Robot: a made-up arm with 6 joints. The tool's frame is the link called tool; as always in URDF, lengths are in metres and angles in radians. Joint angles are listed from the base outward. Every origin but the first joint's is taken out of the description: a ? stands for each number. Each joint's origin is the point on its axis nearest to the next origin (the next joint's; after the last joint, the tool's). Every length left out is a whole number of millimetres.
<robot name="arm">
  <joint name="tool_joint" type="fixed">
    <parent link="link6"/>
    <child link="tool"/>
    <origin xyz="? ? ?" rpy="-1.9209 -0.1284 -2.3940"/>
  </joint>
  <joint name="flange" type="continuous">
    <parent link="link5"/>
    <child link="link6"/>
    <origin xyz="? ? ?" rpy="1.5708 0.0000 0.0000"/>
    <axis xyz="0 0 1"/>
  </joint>
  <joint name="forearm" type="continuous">
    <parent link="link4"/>
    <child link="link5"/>
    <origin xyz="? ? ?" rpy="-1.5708 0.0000 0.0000"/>
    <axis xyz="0 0 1"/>
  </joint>
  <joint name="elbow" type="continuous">
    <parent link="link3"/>
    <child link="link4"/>
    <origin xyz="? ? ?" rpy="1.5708 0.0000 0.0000"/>
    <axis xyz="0 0 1"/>
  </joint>
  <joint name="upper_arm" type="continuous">
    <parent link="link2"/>
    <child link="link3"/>
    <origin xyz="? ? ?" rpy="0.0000 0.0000 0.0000"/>
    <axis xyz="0 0 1"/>
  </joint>
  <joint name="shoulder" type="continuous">
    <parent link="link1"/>
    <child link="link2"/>
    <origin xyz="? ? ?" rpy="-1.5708 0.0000 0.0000"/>
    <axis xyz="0 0 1"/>
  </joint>
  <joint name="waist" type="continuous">
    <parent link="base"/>
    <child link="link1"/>
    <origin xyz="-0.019 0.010 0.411" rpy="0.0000 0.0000 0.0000"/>
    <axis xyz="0 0 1"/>
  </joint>
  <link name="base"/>
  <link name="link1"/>
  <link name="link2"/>
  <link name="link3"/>
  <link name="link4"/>
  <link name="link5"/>
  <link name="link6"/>
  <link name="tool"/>
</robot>
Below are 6 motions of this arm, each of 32 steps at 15 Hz.
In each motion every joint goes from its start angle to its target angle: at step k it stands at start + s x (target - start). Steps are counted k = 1, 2, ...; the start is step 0. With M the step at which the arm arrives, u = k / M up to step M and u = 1 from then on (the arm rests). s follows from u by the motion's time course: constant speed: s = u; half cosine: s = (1 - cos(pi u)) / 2; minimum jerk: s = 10 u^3 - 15 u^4 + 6 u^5.
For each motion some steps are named. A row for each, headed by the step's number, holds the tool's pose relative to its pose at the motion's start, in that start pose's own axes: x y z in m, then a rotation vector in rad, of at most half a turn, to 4 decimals.
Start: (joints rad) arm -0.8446 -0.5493 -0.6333 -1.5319 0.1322 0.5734
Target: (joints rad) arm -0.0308 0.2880 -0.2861 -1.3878 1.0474 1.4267
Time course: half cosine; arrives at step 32
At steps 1, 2, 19, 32:
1: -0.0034 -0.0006 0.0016 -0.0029 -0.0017 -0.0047
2: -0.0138 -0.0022 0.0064 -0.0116 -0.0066 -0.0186
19: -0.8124 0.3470 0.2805 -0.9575 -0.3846 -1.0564
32: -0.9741 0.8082 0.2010 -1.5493 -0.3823 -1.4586

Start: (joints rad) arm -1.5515 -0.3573 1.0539 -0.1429 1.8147 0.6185
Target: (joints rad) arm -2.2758 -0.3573 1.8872 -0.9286 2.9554 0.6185
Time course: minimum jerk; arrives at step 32
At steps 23, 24, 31, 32:
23: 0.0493 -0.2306 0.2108 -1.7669 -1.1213 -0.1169
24: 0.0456 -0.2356 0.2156 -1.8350 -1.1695 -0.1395
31: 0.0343 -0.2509 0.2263 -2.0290 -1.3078 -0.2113
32: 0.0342 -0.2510 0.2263 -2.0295 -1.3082 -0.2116

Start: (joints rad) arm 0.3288 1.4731 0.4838 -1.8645 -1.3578 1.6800
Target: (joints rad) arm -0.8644 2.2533 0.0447 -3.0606 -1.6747 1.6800
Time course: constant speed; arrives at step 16
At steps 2, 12, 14, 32:
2: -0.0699 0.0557 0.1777 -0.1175 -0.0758 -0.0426
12: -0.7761 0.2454 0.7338 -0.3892 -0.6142 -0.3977
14: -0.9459 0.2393 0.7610 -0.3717 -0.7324 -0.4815
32: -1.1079 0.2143 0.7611 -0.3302 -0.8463 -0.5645

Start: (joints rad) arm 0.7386 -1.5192 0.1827 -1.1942 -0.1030 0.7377
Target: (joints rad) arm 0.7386 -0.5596 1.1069 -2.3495 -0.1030 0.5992
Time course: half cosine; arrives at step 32
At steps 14, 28, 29, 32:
14: -0.7447 0.0610 0.2109 -0.0718 0.6610 -0.6178
28: -1.3157 0.8174 0.5376 0.5367 1.3405 -1.4957
29: -1.3193 0.8452 0.5450 0.5676 1.3505 -1.5194
32: -1.3227 0.8815 0.5543 0.6088 1.3623 -1.5497

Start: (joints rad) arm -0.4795 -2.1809 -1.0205 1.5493 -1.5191 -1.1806
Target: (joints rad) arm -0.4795 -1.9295 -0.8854 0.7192 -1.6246 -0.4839
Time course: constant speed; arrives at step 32
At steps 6, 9, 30, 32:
6: 0.0195 -0.0078 0.0372 0.1432 -0.0545 0.0509
9: 0.0290 -0.0097 0.0558 0.2199 -0.0784 0.0661
30: 0.0900 0.0052 0.1959 0.7976 -0.1763 -0.0361
32: 0.0956 0.0085 0.2107 0.8519 -0.1790 -0.0657

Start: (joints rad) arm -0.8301 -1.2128 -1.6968 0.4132 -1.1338 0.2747
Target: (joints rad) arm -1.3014 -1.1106 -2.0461 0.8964 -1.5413 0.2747
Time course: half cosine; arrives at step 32
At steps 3, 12, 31, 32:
3: -0.0027 0.0026 -0.0044 0.0037 -0.0184 0.0154
12: -0.0341 0.0382 -0.0609 0.0433 -0.2545 0.2334
31: -0.0905 0.1313 -0.1821 0.0500 -0.7412 0.8357
32: -0.0907 0.1316 -0.1825 0.0498 -0.7427 0.8380

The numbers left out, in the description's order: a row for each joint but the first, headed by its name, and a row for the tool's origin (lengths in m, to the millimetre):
tool: -0.018 0.024 0.000
flange: 0.013 -0.165 0.000
forearm: -0.018 -0.037 0.000
elbow: 0.021 -0.543 0.000
upper_arm: 0.014 -0.629 0.000
shoulder: -0.014 -0.013 0.000

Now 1 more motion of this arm.
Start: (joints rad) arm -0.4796 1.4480 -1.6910 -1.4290 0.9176 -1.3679
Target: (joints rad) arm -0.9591 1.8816 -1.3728 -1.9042 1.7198 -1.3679
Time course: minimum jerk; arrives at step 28
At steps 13, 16, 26, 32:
13: -0.1630 0.0355 -0.1866 -0.0427 0.5882 -0.2094
16: -0.2619 0.0442 -0.2478 -0.1124 0.8373 -0.3366
26: -0.4639 0.0562 -0.3174 -0.3194 1.2407 -0.6005
32: -0.4658 0.0563 -0.3178 -0.3217 1.2440 -0.6029

